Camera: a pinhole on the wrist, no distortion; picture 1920 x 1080 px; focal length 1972.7 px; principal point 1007.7 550.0 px. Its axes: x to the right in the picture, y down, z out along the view. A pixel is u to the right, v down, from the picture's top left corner.
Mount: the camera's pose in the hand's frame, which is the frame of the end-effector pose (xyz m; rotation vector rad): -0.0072 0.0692 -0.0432 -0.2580 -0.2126 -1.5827
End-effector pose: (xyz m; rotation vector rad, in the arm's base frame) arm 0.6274 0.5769 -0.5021 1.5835 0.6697 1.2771
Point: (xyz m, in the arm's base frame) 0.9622 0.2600 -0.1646
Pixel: 419 389
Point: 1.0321 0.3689 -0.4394
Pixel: 1576 402
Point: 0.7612 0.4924 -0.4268
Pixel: 1478 562
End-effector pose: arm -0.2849 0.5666 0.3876 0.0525 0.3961 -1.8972
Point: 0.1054 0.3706 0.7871
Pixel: 738 327
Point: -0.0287 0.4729 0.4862
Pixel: 177 290
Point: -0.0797 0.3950 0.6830
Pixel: 1123 593
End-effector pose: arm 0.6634 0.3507 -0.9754 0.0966 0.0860 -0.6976
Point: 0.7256 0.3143 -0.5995
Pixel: 1790 682
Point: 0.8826 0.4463 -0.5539
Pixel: 894 752
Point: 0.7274 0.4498 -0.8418
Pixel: 969 239
